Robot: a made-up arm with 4 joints. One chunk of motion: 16 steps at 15 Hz.
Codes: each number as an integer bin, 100 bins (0 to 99) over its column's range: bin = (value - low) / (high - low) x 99, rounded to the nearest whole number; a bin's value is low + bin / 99 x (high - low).
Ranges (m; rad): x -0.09..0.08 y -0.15..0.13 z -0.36..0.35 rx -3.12..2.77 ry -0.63..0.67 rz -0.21..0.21
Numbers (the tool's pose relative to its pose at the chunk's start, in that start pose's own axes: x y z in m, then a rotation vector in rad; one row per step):
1: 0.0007 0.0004 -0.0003 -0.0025 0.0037 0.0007
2: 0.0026 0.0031 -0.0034 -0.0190 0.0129 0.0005
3: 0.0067 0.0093 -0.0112 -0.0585 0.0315 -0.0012
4: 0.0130 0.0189 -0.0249 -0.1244 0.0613 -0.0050
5: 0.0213 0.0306 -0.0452 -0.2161 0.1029 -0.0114
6: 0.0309 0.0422 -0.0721 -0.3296 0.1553 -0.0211
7: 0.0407 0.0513 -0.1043 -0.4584 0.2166 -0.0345
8: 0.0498 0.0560 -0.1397 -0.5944 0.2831 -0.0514
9: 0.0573 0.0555 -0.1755 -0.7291 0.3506 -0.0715
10: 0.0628 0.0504 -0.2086 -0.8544 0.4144 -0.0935
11: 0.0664 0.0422 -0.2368 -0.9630 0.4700 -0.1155
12: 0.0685 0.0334 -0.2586 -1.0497 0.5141 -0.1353
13: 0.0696 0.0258 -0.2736 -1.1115 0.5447 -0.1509
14: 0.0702 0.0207 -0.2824 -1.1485 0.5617 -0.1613
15: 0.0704 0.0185 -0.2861 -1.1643 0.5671 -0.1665
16: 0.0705 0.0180 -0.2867 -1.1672 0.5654 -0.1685
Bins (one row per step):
1: 53 53 50 52 48 50
2: 54 54 50 52 49 50
3: 56 56 49 51 50 49
4: 60 60 47 50 53 48
5: 65 64 44 49 56 47
6: 70 68 40 47 60 45
7: 76 71 36 45 64 41
8: 81 73 31 42 70 37
9: 86 73 26 40 75 33
10: 89 71 21 38 80 27
11: 91 68 17 36 84 22
12: 92 65 14 35 87 18
13: 93 62 12 34 89 14
14: 93 60 11 33 91 11
15: 93 60 10 33 91 10
16: 93 59 10 33 91 10

